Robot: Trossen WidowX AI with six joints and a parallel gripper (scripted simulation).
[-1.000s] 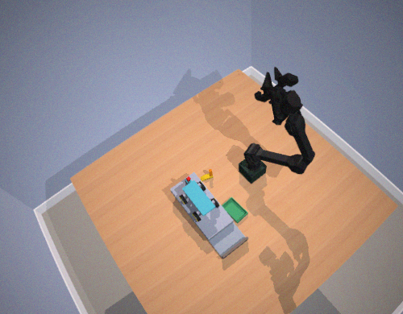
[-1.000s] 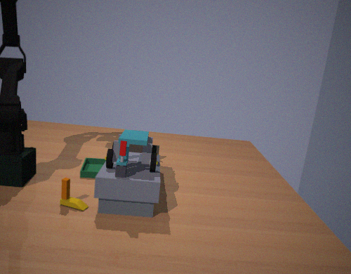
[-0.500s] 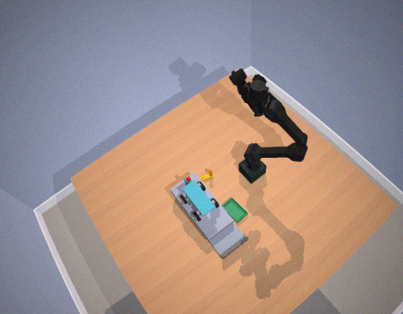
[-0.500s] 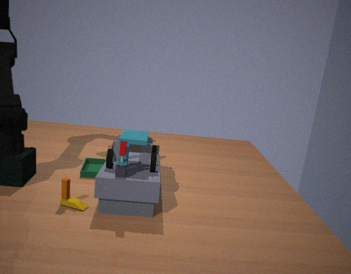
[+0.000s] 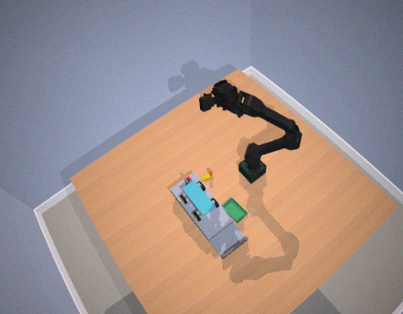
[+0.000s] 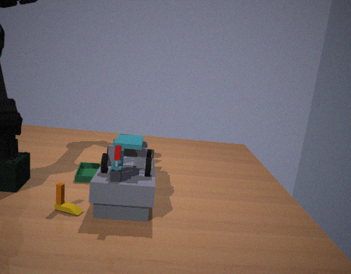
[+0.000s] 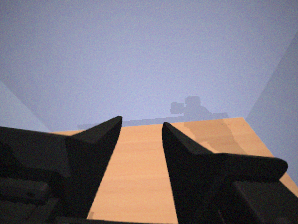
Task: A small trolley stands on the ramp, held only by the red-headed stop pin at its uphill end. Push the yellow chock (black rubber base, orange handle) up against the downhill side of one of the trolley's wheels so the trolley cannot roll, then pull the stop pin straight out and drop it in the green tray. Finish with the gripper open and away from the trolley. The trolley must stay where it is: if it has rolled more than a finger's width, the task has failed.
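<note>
Right now my gripper tip is 17 cm short of the yellow chock, 9 cm to the right of it and 42 cm above it. From my gripper tip the other things lie so: red-headed stop pin 28 cm ahead, 8 cm to the left, 31 cm below; then trolley 33 cm ahead, 19 cm to the left, 33 cm below; then grey ramp 33 cm ahead, 19 cm to the left, 40 cm below.
</note>
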